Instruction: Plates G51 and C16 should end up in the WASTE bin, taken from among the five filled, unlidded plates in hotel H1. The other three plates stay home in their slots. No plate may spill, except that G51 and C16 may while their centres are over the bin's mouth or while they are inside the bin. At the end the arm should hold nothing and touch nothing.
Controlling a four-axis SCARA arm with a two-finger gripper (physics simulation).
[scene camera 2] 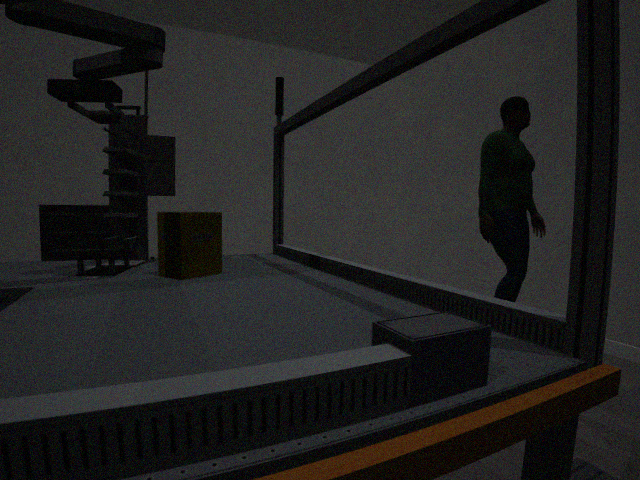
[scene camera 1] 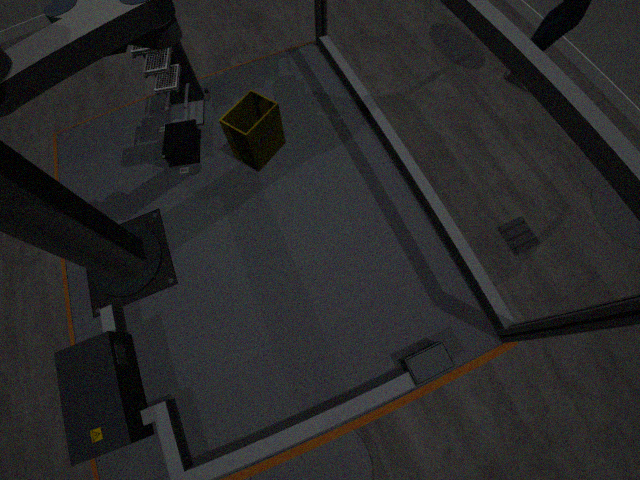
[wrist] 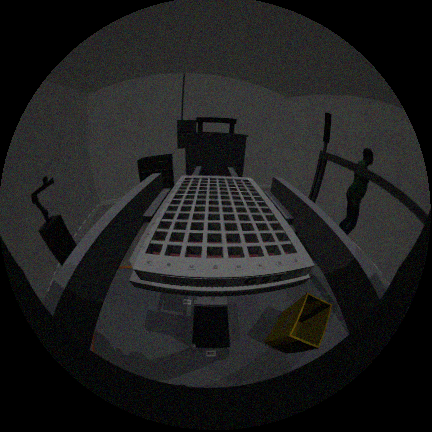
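Pixels of known places: gripper, between the fingertips: (wrist: 217, 182); arm's base, origin of its link: (scene camera 1: 129, 261).
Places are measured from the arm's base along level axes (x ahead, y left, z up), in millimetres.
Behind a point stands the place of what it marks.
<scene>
My gripper (wrist: 217, 182) @(y 402, x 310, z 534 mm) is shut on a light grey plate (wrist: 215, 225) @(y 354, x 293, z 527 mm) with a grid of open wells and some red in the nearest ones. The print on its near edge is blurred and looks like G51. The plate looks level and is clear of hotel H1 (scene camera 1: 187, 72) @(y 584, x 418, z 163 mm) (scene camera 2: 128, 134) @(y 597, x 370, z 512 mm) (wrist: 216, 152) @(y 598, x 368, z 539 mm), in front of it near the height of its top. In scene camera 1, the arm hides the gripper, and plates (scene camera 1: 156, 60) @(y 529, x 344, z 284 mm) (scene camera 1: 166, 78) @(y 530, x 345, z 207 mm) show in the hotel. Their labels, C16 included, cannot be read. The yellow WASTE bin (scene camera 1: 266, 136) @(y 178, x 596, z 133 mm) (scene camera 2: 190, 245) @(y 158, x 561, z 114 mm) (wrist: 285, 332) @(y 248, x 482, z 181 mm) stands upright, to the right in the wrist view.
A black block (scene camera 1: 181, 142) @(y 345, x 306, z 73 mm) (wrist: 211, 325) @(y 373, x 306, z 73 mm) stands between the hotel and the arm's column (scene camera 1: 103, 235) @(y -35, x 70, z 246 mm). A low dark box (scene camera 1: 429, 363) @(y -668, x 747, z 88 mm) (scene camera 2: 449, 356) @(y -705, x 744, z 62 mm) stands at the deck's corner. A person (scene camera 2: 506, 165) (wrist: 359, 185) is beyond the frame rail. The light is very dim.
</scene>
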